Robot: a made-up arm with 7 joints.
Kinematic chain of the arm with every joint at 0, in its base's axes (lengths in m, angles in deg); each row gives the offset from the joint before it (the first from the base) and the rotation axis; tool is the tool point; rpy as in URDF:
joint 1: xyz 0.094 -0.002 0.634 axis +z
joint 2: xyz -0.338 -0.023 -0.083 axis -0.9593 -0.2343 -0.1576
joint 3: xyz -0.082 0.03 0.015 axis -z
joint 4: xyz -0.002 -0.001 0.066 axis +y
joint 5: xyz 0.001 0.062 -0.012 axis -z
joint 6: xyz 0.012 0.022 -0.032 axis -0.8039 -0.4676 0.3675
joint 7: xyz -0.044 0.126 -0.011 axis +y
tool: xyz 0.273 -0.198 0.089 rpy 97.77 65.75 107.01
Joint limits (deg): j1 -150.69..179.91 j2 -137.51..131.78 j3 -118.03..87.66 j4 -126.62..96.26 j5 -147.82..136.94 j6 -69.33..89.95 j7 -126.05..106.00
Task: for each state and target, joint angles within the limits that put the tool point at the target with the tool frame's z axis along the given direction. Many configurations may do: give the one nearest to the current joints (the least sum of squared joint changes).
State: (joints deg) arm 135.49 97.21 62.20 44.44 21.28 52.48 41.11
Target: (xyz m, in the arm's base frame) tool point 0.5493 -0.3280 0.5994 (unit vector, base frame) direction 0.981 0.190 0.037
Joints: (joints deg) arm 131.07 79.66 86.06 30.42 31.44 51.94 49.24
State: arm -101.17 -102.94 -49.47 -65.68 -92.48 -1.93 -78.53
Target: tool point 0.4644 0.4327 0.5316 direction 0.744 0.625 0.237
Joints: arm -130.69 -137.51 -34.02 -107.79 -42.28 21.44 -89.54
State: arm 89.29 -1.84 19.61 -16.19 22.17 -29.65 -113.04
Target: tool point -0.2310 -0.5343 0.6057 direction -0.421 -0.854 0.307
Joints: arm 83.62 -10.24 29.42 -54.50 49.51 -50.57 -126.05
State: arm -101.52 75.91 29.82 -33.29 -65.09 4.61 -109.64
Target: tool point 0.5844 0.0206 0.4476 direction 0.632 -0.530 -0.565
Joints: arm -141.69 98.34 14.58 -19.75 -100.39 -10.58 -81.08
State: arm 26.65 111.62 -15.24 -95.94 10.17 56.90 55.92
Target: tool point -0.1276 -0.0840 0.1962 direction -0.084 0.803 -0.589
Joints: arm 39.61 131.78 26.65 -89.03 -18.40 89.95 47.18
